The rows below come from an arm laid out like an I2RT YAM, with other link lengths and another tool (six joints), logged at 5 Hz.
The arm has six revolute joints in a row. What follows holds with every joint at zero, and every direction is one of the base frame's.
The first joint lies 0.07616 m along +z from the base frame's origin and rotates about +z.
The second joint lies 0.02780 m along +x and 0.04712 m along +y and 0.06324 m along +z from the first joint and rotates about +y.
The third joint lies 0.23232 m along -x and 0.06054 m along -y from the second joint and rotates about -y.
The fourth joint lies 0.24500 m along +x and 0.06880 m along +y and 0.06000 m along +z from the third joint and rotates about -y.
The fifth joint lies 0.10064 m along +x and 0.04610 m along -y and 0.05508 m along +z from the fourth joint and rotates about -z.
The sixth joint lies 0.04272 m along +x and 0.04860 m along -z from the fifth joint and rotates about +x.
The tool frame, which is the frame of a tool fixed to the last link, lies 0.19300 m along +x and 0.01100 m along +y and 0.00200 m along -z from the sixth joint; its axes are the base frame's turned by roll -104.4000, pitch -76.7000 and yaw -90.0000 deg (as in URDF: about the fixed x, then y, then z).
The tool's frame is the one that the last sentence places.
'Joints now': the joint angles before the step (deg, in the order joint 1, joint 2, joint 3, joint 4, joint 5, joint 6). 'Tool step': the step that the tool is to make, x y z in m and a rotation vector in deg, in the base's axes. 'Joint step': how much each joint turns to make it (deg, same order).
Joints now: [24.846, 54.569, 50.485, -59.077, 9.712, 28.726]
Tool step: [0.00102, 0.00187, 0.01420, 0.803, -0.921, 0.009]
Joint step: [0.006, -0.552, 2.310, -1.715, -0.305, 0.157]
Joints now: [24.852, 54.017, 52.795, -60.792, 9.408, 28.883]
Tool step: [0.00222, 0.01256, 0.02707, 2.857, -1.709, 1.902]
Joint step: [-0.031, -0.573, 4.309, -2.022, -2.582, -0.770]
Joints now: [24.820, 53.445, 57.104, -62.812, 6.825, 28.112]
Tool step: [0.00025, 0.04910, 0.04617, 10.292, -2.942, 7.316]
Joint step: [-0.027, -0.947, 4.773, 1.326, -10.832, -1.481]
